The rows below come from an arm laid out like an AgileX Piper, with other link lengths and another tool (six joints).
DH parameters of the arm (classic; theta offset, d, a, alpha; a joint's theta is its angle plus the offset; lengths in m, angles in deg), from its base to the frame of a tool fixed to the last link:
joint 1: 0 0.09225 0 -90
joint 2: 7.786 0 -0.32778 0
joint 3: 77.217 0 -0.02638 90
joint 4: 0 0.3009 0 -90
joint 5: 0 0 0 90
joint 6: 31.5 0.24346 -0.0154 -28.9
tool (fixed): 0 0.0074 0 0
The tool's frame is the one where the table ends.
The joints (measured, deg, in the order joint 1, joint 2, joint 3, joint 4, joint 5, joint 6), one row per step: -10.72 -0.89 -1.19 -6.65 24.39 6.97; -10.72 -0.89 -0.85 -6.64 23.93 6.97; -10.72 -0.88 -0.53 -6.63 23.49 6.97; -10.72 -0.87 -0.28 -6.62 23.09 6.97; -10.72 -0.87 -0.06 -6.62 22.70 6.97; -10.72 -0.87 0.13 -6.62 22.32 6.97; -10.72 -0.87 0.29 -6.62 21.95 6.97; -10.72 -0.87 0.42 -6.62 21.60 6.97; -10.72 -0.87 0.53 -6.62 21.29 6.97; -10.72 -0.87 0.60 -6.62 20.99 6.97
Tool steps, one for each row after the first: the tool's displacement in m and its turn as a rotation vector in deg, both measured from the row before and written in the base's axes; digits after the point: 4 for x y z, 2 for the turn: 0.0005 0.0001 -0.0013 -0.02 -0.12 0.05; 0.0005 0.0001 -0.0012 -0.02 -0.11 0.05; 0.0005 0.0001 -0.0007 -0.02 -0.14 0.05; 0.0004 0.0001 -0.0004 -0.04 -0.16 0.04; 0.0004 0.0001 -0.0002 -0.04 -0.18 0.04; 0.0004 0.0001 0.0001 -0.04 -0.20 0.04; 0.0004 0.0001 0.0003 -0.04 -0.21 0.04; 0.0003 0.0001 0.0003 -0.04 -0.19 0.04; 0.0003 0.0001 0.0006 -0.05 -0.22 0.03
